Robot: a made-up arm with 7 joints.
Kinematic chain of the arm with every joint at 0, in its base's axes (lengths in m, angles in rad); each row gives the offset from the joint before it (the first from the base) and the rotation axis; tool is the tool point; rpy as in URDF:
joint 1: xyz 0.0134 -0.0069 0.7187 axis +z
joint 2: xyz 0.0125 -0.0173 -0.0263 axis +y
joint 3: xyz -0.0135 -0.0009 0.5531 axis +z
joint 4: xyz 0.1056 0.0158 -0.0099 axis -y
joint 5: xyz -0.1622 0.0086 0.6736 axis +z
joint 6: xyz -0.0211 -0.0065 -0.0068 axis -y
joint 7: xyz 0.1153 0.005 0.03 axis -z
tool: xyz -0.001 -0.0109 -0.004 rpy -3.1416 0 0
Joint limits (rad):
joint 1: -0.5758..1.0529
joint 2: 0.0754..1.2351
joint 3: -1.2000..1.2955
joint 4: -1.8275..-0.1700
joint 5: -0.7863..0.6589
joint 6: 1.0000..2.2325
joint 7: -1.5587..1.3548
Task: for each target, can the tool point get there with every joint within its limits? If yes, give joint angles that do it. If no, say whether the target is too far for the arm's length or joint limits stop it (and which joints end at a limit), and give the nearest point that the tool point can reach.
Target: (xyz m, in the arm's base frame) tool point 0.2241 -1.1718 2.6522
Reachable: no: too far | nearest point 0.1818 -0.6617 1.8835 | short by 0.924 m
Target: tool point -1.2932 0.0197 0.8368
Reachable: no: joint limits stop it (at a limit: joint 1, joint 2, joint 3, joint 4, joint 5, joint 6, joint 7) | nearest point -0.6530 0.5841 1.2740 | short by 0.959 m
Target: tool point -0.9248 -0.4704 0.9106
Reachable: no: joint limits stop it (at a limit: joint 1, joint 2, joint 3, joint 4, joint 5, joint 6) | nearest point -0.1936 -0.9003 1.2616 | short by 0.918 m
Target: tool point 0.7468 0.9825 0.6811
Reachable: yes | joints 0.6865 0.9184 0.4001 -1.3720 0.0921 1.9076 0.2984
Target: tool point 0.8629 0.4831 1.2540
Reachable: yes | joints 0.1333 0.1686 0.4310 -1.5969 -0.4547 1.2896 0.2626
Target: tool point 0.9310 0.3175 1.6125
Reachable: yes | joints -0.1170 0.4853 0.8556 -0.8395 -0.5761 1.4385 -0.6904
